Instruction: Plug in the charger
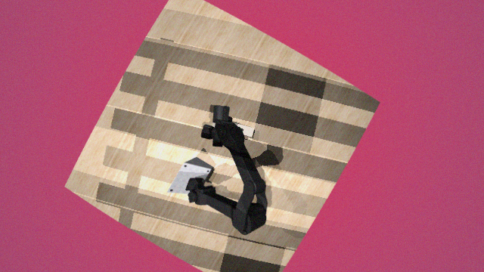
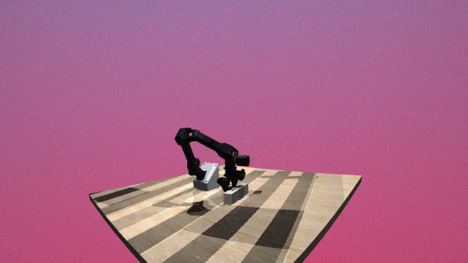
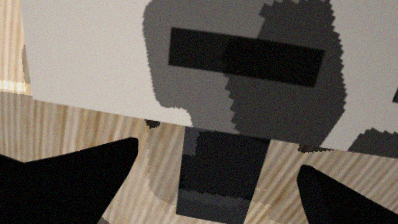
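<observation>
Right now my gripper tip is 3 cm short of the black two-prong charger and 1 cm below it.
</observation>
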